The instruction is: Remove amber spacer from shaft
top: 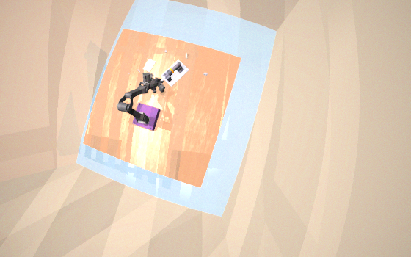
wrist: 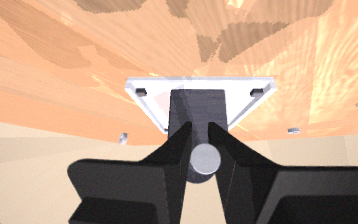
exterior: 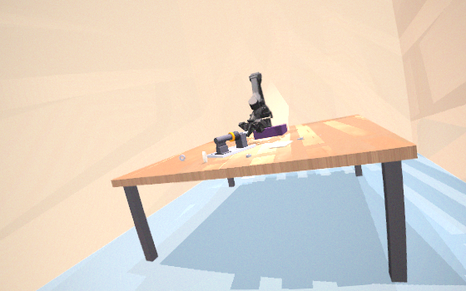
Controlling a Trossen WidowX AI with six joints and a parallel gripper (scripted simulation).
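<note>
Now: gripper tip 40 mm short of the shaft, 30 mm to the left of it and 20 mm below it. The rest, counted from my gripper tip: white peg (290 mm ahead, 140 mm to the right, 30 mm below); then amber spacer (90 mm ahead, 60 mm to the right, 20 mm above); then flat white sheet (210 mm to the left, 140 mm ahead, 50 mm below).
</note>
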